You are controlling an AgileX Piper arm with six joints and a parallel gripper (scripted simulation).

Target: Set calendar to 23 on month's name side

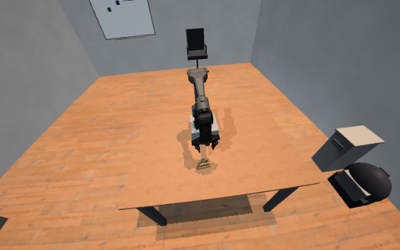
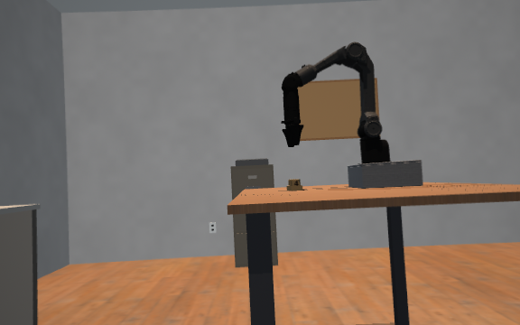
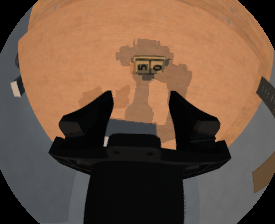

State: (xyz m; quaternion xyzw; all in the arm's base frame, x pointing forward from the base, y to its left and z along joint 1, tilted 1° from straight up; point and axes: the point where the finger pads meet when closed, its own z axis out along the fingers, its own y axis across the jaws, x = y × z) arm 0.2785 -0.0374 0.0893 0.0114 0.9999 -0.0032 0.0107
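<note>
The tan calendar cube is 3 cm to the right of my hand and 14 cm below it. The rest, counted from my hand: tan calendar tray: 2 cm to the right, 16 cm below.
</note>
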